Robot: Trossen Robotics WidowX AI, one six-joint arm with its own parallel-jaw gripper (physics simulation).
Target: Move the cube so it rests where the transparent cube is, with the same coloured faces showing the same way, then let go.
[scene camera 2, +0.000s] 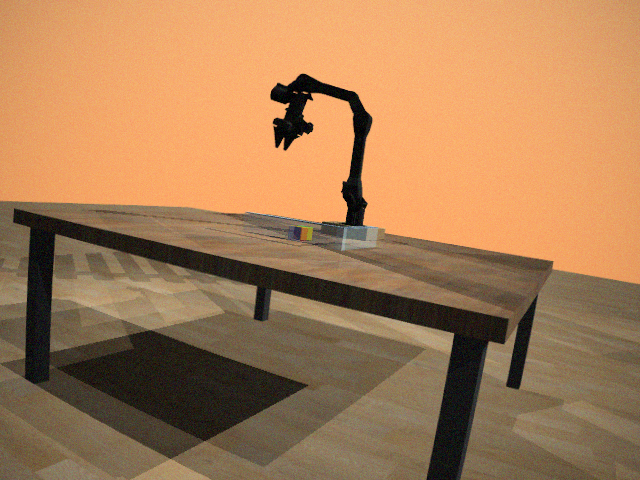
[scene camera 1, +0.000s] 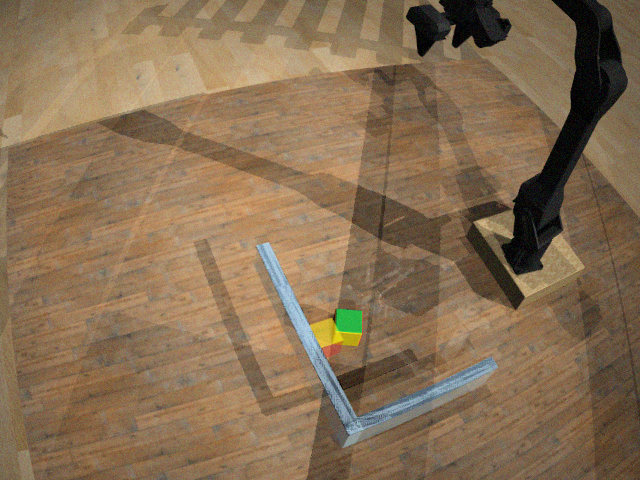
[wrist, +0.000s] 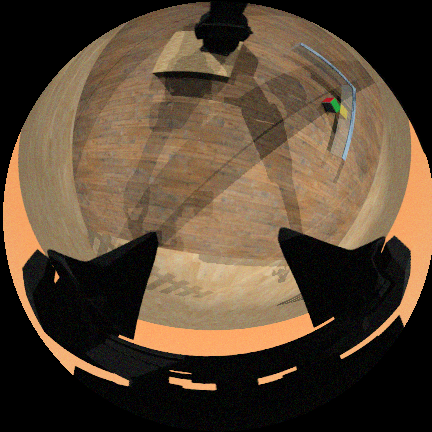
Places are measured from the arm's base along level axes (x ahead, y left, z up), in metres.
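Pixels of known places: gripper, fingertip midpoint: point(scene camera 2: 280, 149) point(scene camera 1: 437, 50) point(wrist: 218, 236); arm's base at its link origin: point(scene camera 2: 354, 225) point(scene camera 1: 522, 257) point(wrist: 218, 45).
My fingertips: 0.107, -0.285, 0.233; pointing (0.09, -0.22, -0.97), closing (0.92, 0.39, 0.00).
Observation:
For each thing: its middle in the pictures, then the offset to it from my fingertips, as dx, dy, dz.
- solid cube at the middle of its body: point(scene camera 1: 347, 327) point(wrist: 331, 104) +0.228, +0.334, -0.255
- transparent cube at the middle of its body: point(scene camera 1: 323, 340) point(wrist: 339, 110) +0.267, +0.347, -0.255
The solid cube point(scene camera 1: 348, 321) point(wrist: 335, 105) sits on the table with its green face up; a yellow side shows in scene camera 1, a red and a dark side in the wrist view. The transparent cube point(scene camera 1: 324, 331) point(wrist: 343, 111) has a yellow top and a reddish side. It lies right beside the solid cube, between it and the long wall arm. In scene camera 2 the two overlap as a small purple, orange and yellow patch, and I cannot tell their faces apart. My gripper point(scene camera 1: 440, 50) point(scene camera 2: 281, 148) point(wrist: 218, 236) is open and empty, high above the table and far from both cubes.
A low L-shaped wall point(scene camera 1: 289, 299) point(wrist: 354, 110) with a light blue top edge and see-through sides stands around the cubes on two sides. The arm stands on a pale block point(scene camera 1: 555, 268) point(wrist: 175, 55). The table point(scene camera 2: 361, 294) has long shadows across its top.

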